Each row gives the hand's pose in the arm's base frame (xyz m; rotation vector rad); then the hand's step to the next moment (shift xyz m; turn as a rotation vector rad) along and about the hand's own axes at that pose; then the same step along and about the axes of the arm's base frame.
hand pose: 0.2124 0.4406 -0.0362 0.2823 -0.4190 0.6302
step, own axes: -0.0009 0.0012 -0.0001 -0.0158 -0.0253 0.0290
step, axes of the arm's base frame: -0.0014 0.0005 -0.0003 -0.0043 -0.0386 0.0150
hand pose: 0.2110 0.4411 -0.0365 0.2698 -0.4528 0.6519
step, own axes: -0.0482 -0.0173 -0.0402 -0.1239 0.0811 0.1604
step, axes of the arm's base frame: -0.0101 -0.0231 -0.0600 -0.1898 -0.0631 0.0875
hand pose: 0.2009 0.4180 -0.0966 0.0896 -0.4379 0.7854
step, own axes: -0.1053 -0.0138 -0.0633 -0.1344 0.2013 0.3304
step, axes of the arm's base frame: -0.0339 -0.0646 -0.0998 -0.3397 -0.0255 0.2274
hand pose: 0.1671 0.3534 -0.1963 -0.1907 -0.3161 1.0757
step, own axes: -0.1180 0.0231 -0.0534 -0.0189 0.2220 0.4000
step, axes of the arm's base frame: -0.0523 -0.0937 -0.0761 -0.3305 0.0863 0.3049
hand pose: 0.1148 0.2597 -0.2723 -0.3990 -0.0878 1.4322
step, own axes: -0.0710 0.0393 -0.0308 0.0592 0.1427 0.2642
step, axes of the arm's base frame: -0.0385 -0.0724 -0.0286 -0.2040 0.1265 0.1899
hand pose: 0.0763 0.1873 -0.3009 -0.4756 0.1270 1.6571
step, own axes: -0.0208 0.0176 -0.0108 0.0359 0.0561 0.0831
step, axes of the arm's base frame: -0.0131 -0.0257 -0.0053 -0.0763 0.0540 0.0511
